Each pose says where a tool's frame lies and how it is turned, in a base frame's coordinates. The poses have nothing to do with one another.
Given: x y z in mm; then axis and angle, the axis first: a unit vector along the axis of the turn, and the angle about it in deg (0 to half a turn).
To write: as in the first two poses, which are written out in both.
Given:
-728 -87 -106 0.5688 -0.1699 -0.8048 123.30
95 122 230 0.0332 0.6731 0.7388 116.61
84 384 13 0.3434 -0.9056 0.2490 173.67
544 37 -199 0.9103 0.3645 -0.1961 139.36
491 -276 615 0.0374 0.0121 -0.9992 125.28
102 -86 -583 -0.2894 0.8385 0.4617 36.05
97 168 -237 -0.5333 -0.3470 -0.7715 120.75
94 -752 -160 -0.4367 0.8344 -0.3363 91.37
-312 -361 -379 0.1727 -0.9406 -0.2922 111.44
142 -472 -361 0.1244 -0.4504 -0.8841 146.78
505 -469 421 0.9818 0.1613 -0.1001 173.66
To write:
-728 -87 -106 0.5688 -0.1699 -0.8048 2.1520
95 122 230 0.0332 0.6731 0.7388 2.0352
84 384 13 0.3434 -0.9056 0.2490 3.0311
544 37 -199 0.9103 0.3645 -0.1961 2.4323
491 -276 615 0.0374 0.0121 -0.9992 2.1865
102 -86 -583 -0.2894 0.8385 0.4617 0.6292
97 168 -237 -0.5333 -0.3470 -0.7715 2.1075
94 -752 -160 -0.4367 0.8344 -0.3363 1.5947
-312 -361 -379 0.1727 -0.9406 -0.2922 1.9450
142 -472 -361 0.1244 -0.4504 -0.8841 2.5618
505 -469 421 0.9818 0.1613 -0.1001 3.0309

